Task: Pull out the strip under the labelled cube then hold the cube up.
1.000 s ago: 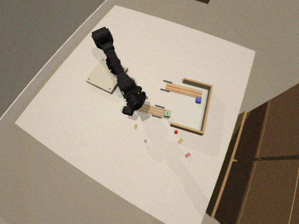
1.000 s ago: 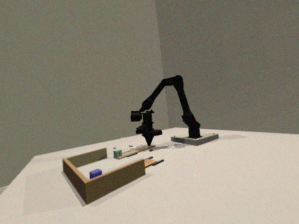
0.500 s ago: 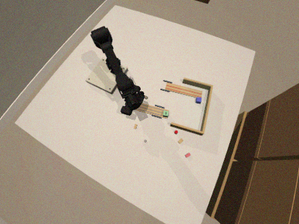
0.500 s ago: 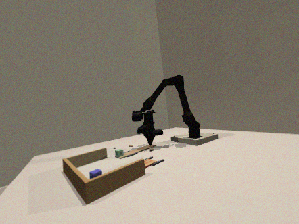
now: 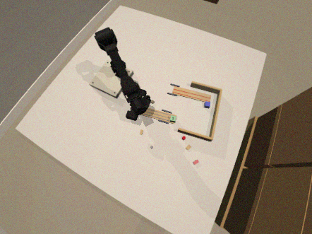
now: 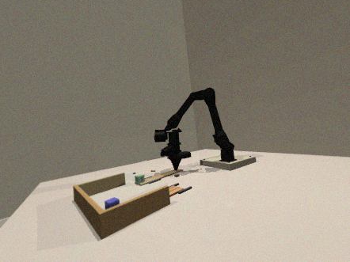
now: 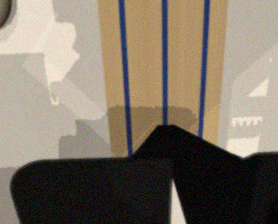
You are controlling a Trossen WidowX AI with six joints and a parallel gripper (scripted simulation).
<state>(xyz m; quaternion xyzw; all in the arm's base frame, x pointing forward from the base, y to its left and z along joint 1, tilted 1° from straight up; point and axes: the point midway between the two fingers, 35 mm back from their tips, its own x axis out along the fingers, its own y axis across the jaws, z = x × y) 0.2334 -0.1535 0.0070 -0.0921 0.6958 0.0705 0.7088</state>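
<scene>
Now: the red ball 320 mm ahead of my gripper tip, 20 mm to the right of it and 10 mm above it. Round my gripper tip: grey ball: 180 mm ahead, 150 mm to the right; pink block: 430 mm ahead, 100 mm to the right.
</scene>
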